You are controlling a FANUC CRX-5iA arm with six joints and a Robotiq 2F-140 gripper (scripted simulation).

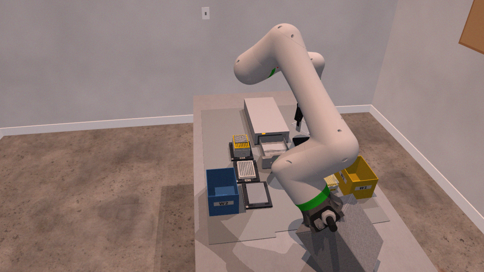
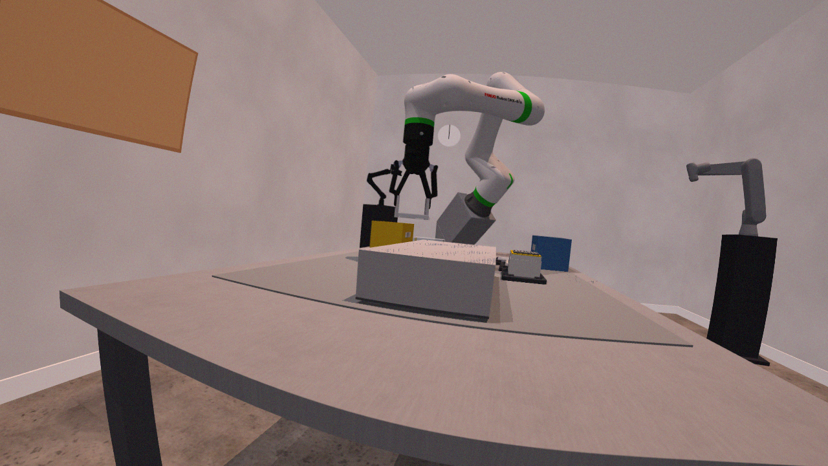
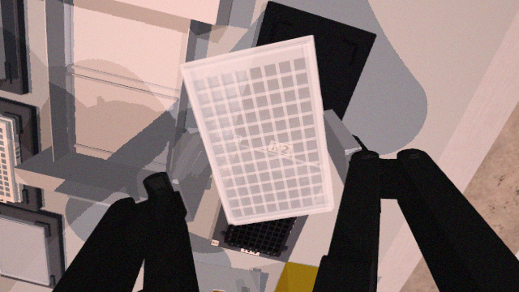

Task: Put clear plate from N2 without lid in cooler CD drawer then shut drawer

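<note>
Now: hand 14 cm to the right of the drawer, 14 cm above it and 8 cm past it. From my hand the other things lie so: yellow tip box: 33 cm to the left, 11 cm below, 8 cm behind; then black nest N2: 16 cm below, 3 cm to the right, 2 cm ahead; then black plate: 15 cm below, 14 cm behind, 8 cm to the right.
</note>
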